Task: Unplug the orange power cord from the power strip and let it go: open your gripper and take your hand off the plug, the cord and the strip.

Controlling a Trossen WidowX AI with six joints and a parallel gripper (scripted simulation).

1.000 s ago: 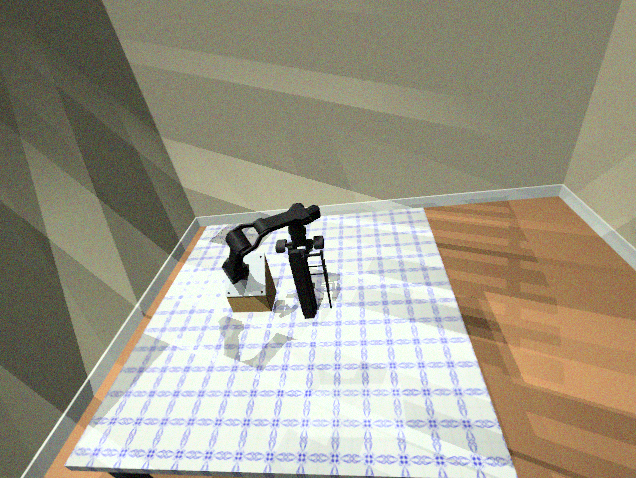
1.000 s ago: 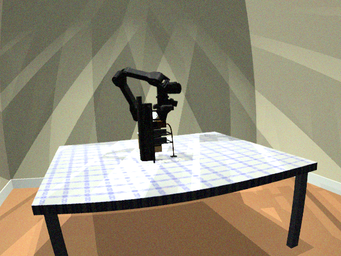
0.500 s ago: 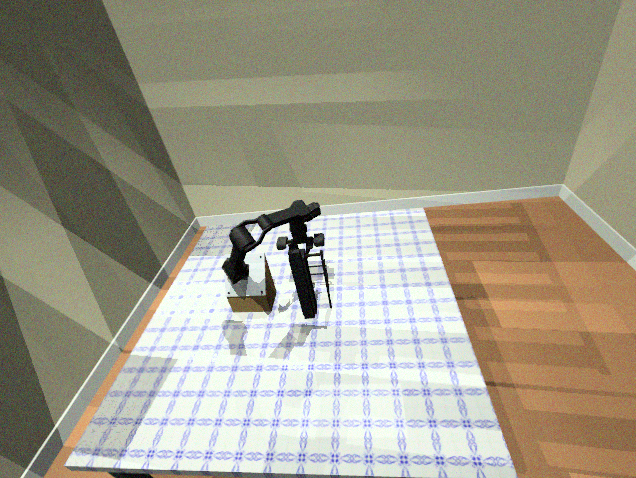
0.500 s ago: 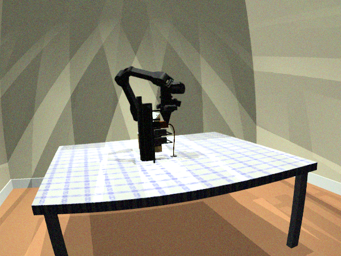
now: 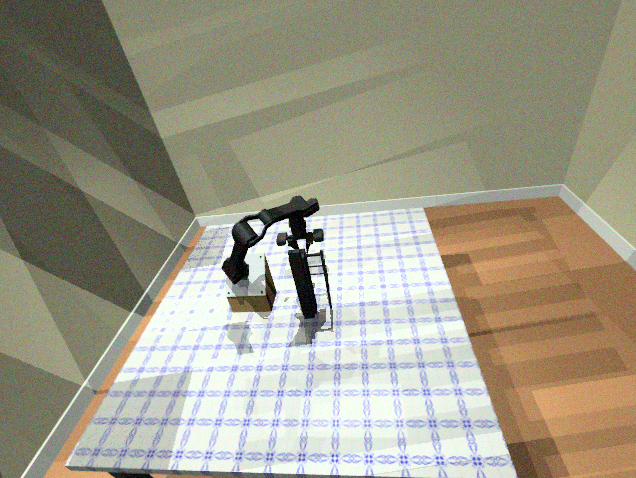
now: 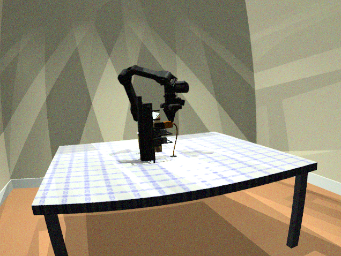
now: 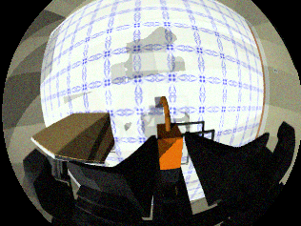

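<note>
Now: gripper tip 40 mm to the left of the orange plug and 10 mm short of it.
</note>
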